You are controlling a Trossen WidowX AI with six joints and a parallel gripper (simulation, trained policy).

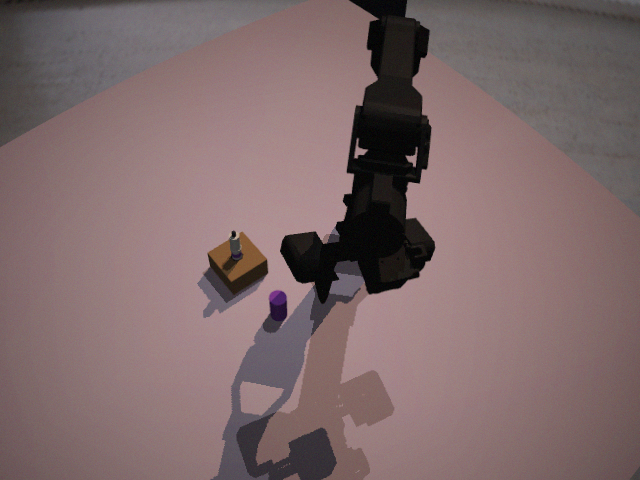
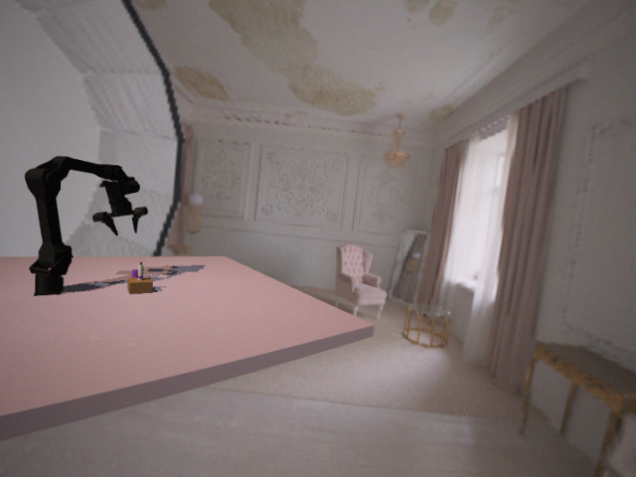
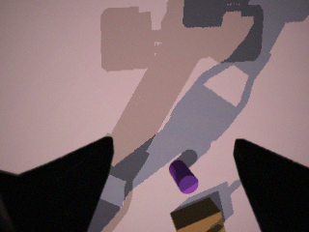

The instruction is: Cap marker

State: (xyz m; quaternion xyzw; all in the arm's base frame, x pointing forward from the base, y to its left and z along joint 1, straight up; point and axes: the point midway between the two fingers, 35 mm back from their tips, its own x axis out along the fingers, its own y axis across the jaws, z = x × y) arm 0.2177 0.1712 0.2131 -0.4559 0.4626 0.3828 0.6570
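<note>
Now: the purple cap 3 cm ahead of my gripper tip, 12 cm to the right of it and 15 cm below it. Also, from my gripper tip: brown holder block (3 cm ahead, 22 cm to the right, 16 cm below).
</note>
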